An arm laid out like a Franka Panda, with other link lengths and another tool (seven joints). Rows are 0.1 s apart.
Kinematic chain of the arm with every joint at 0, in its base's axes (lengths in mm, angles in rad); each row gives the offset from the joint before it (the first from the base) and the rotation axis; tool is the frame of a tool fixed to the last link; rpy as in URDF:
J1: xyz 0 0 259.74 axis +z
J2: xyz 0 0 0 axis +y
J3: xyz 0 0 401.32 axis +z
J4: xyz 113.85 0 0 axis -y
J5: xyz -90.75 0 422.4 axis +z
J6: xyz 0 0 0 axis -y
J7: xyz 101.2 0 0 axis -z
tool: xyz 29 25 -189.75 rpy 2.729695 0 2.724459
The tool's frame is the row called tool.
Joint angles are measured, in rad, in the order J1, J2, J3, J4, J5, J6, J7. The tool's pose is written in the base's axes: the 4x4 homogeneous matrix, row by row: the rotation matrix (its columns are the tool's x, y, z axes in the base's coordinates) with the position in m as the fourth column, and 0 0 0 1 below. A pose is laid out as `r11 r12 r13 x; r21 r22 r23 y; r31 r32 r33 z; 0 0 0 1`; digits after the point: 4 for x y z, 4 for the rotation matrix.
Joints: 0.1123 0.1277 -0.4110 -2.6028 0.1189 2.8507 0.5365
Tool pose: -0.2067 0.8409 0.5002 0.5505; 0.9752 0.2182 0.0362 -0.1776; -0.0788 0.4952 -0.8652 0.1271; 0 0 0 1
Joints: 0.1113 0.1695 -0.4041 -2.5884 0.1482 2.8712 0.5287
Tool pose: -0.1951 0.8459 0.4965 0.5555; 0.9772 0.2109 0.0246 -0.1800; -0.0839 0.4899 -0.8677 0.1141; 0 0 0 1
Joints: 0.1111 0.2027 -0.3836 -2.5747 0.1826 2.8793 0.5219
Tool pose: -0.1917 0.8504 0.4900 0.5613; 0.9783 0.2055 0.0262 -0.1735; -0.0784 0.4844 -0.8713 0.1024; 0 0 0 1
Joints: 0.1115 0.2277 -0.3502 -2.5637 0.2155 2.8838 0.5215
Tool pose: -0.1958 0.8524 0.4848 0.5682; 0.9784 0.2035 0.0373 -0.1582; -0.0669 0.4817 -0.8738 0.0923; 0 0 0 1
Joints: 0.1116 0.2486 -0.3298 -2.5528 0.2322 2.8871 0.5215
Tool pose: -0.2012 0.8539 0.4801 0.5734; 0.9776 0.2059 0.0435 -0.1490; -0.0617 0.4781 -0.8762 0.0846; 0 0 0 1
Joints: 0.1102 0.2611 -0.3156 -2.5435 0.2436 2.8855 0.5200
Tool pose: -0.2052 0.8548 0.4767 0.5773; 0.9771 0.2071 0.0493 -0.1430; -0.0566 0.4759 -0.8777 0.0803; 0 0 0 1
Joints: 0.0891 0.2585 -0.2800 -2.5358 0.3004 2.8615 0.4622
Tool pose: -0.2238 0.8538 0.4701 0.5787; 0.9743 0.2082 0.0858 -0.1346; -0.0246 0.4772 -0.8784 0.0792; 0 0 0 1
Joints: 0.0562 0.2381 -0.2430 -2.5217 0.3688 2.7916 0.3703
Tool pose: -0.2587 0.8544 0.4507 0.5783; 0.9653 0.2116 0.1529 -0.1268; 0.0352 0.4746 -0.8795 0.0844; 0 0 0 1
